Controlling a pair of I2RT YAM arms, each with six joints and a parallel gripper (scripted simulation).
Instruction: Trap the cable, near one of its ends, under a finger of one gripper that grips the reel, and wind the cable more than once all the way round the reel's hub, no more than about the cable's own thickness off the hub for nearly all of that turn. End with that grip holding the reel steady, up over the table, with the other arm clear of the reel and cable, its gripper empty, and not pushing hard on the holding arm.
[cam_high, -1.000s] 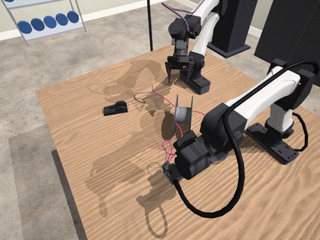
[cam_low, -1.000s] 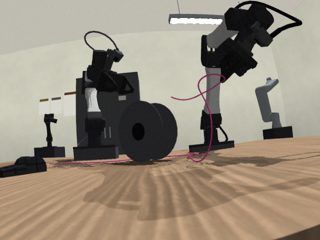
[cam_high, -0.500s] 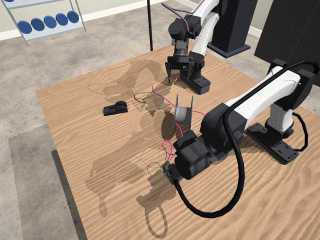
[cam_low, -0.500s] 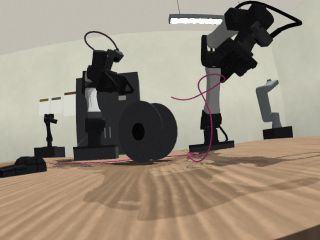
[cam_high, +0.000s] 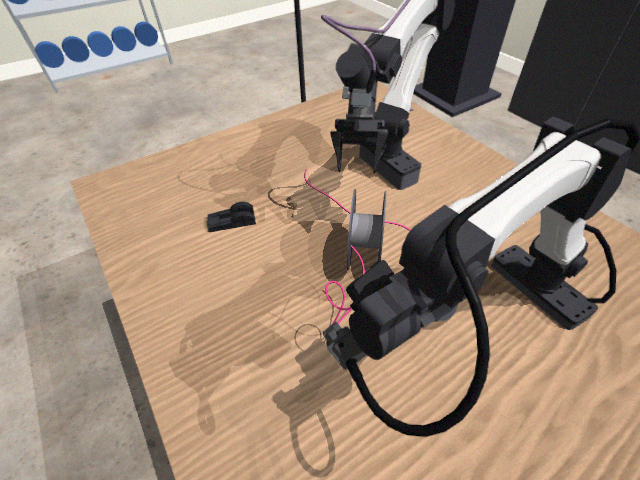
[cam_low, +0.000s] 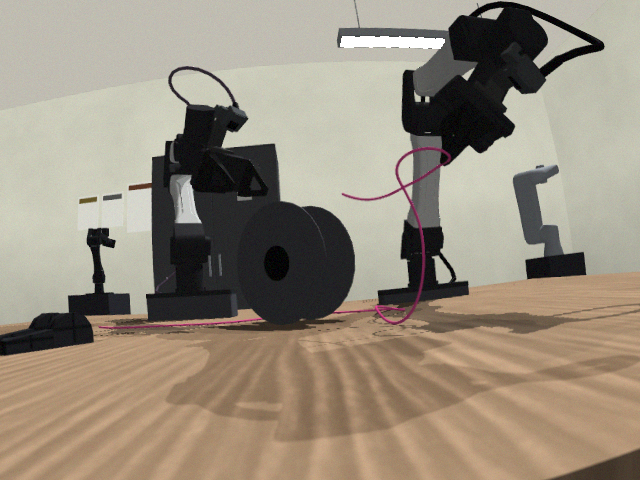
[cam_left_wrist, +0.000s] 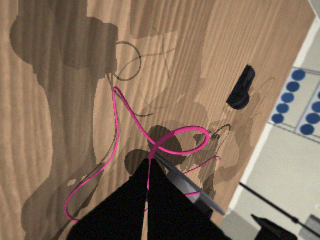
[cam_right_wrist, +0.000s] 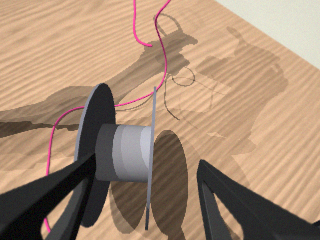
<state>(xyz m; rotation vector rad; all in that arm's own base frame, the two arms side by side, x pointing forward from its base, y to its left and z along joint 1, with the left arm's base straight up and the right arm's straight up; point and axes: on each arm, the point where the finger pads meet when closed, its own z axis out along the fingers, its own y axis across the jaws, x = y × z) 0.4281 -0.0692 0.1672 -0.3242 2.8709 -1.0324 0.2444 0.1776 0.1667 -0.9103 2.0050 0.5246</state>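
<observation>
The dark grey reel is 1 cm ahead of my right hand, 6 cm to the left of it and 13 cm below it. Round my right hand: small grey tool (21 cm ahead, 59 cm to the left, 21 cm below); small black device (23 cm ahead, 23 cm to the right, 20 cm below).
My left hand is 200 mm to the left of the dark grey reel, 170 mm past it and 100 mm above it. Round my left hand: small grey tool (330 mm to the left, 180 mm below, 20 mm ahead); then small black device (490 mm to the right, 170 mm below, 50 mm ahead).
</observation>
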